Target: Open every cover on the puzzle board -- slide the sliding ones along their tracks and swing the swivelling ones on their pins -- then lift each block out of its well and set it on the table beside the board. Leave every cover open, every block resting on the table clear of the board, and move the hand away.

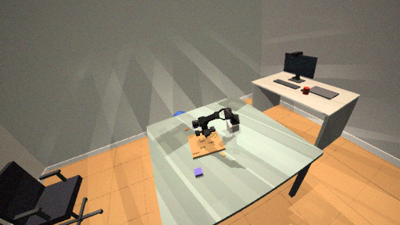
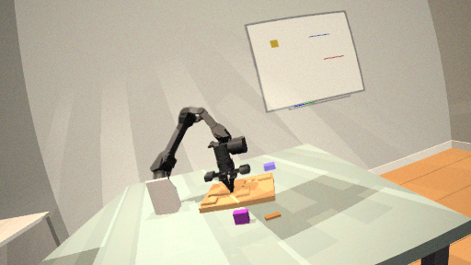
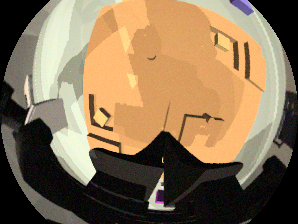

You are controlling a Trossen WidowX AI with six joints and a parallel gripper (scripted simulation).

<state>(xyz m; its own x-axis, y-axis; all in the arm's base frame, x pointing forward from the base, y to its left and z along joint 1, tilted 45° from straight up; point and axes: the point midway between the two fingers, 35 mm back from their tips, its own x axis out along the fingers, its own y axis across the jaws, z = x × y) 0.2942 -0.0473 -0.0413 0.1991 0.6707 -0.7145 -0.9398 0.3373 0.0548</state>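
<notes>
The wooden puzzle board lies 3 cm ahead of my gripper tip, 2 cm to the left of it and 1 cm below it. Round my gripper tip: violet block (28 cm to the left, 25 cm ahead, 1 cm below); small yellow piece (24 cm to the left, 2 cm below, 2 cm behind).
</notes>
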